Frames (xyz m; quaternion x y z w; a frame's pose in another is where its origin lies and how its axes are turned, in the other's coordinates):
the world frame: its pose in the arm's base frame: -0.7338 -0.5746 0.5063 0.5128 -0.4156 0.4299 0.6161
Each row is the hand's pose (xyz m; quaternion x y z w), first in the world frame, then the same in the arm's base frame.
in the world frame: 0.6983 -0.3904 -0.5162 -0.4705 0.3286 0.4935 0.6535
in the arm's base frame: -0.1249 -0.0326 0.9981 -0.3011 -0.5245 0.5579 0.5683
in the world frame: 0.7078 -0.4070 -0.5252 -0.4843 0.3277 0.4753 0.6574
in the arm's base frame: -0.1057 -0.0244 1.0015 -0.2997 -0.5232 0.5422 0.5852
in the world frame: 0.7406 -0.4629 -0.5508 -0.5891 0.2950 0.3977 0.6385
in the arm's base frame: -0.0411 -0.0015 1.0141 -0.3276 -0.5408 0.4260 0.6471
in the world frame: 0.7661 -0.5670 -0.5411 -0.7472 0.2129 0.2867 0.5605
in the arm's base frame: 0.0650 -0.0194 1.0111 -0.3836 -0.5700 0.2162 0.6937
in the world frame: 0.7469 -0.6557 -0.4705 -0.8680 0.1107 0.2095 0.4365
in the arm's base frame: 0.1393 -0.1005 0.9775 -0.4456 -0.5937 0.0127 0.6699
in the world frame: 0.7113 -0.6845 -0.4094 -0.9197 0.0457 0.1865 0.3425
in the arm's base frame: 0.1524 -0.1676 0.9435 -0.4881 -0.6052 -0.0966 0.6214
